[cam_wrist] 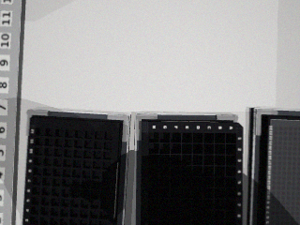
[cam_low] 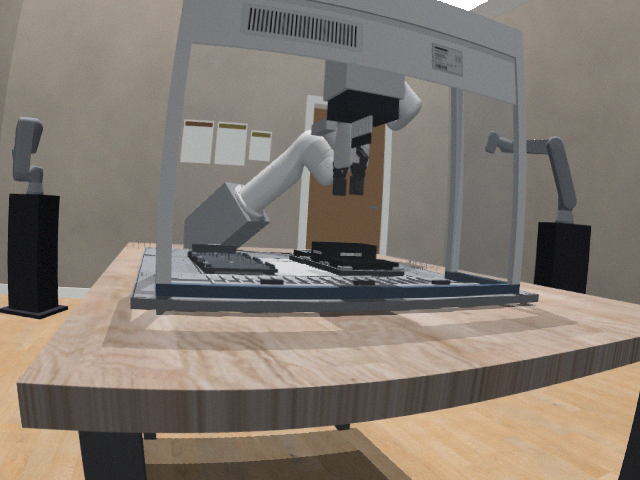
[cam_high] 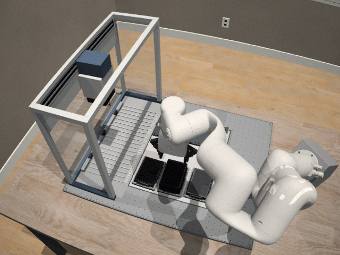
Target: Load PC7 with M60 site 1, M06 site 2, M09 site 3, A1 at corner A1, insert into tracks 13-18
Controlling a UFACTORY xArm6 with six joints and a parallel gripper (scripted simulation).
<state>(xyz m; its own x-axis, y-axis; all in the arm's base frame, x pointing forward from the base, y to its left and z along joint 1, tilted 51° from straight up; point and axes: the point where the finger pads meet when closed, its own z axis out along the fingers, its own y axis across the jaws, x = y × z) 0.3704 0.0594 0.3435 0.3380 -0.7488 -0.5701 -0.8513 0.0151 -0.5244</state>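
My gripper is now 170 mm above the nest S2. The rest, counted from my hand: plate carrier PC7 (250 mm to the right, 160 mm below, 100 mm ahead).
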